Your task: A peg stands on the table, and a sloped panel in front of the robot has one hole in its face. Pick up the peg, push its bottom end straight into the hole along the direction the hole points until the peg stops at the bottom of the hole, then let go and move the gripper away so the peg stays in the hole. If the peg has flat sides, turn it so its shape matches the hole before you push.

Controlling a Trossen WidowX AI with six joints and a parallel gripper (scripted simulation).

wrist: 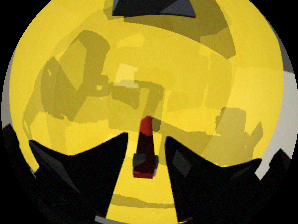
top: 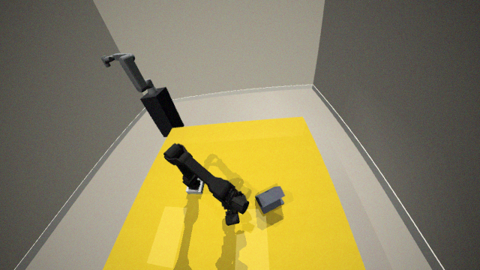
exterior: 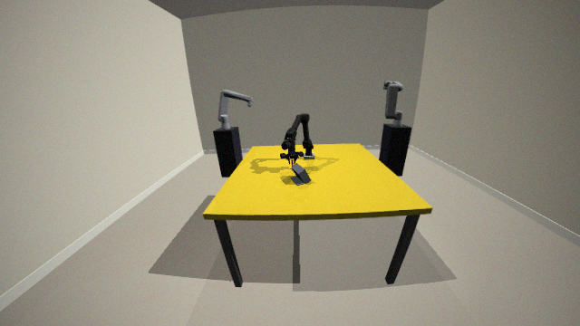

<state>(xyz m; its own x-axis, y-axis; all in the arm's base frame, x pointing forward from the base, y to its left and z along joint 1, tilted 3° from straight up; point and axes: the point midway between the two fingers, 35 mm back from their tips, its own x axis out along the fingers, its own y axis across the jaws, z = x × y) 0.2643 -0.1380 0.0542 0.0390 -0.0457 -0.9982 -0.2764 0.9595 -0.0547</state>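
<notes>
The grey sloped panel is 19 cm ahead of my gripper tip, 8 cm to the left of it and 1 cm above it. Also, from my gripper tip: red peg: 2 cm above.
</notes>
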